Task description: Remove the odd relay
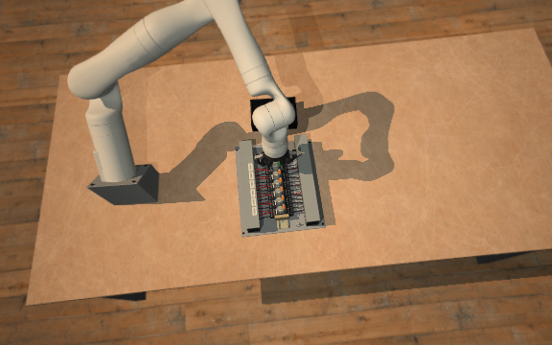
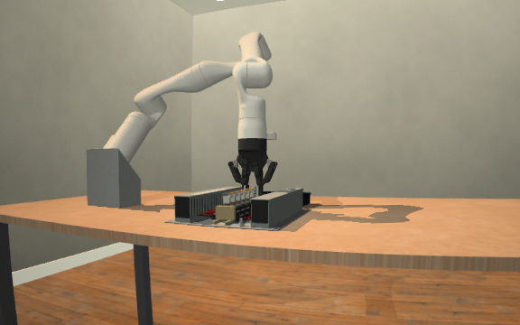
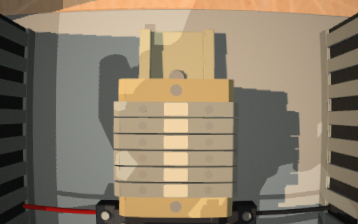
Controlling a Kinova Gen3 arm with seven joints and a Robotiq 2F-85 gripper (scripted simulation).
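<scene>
The relay panel is 5 cm to the right of my hand and 2 cm below it. From my hand the other things lie so: black parts tray: 2 cm ahead, 21 cm to the left, 4 cm below.
</scene>
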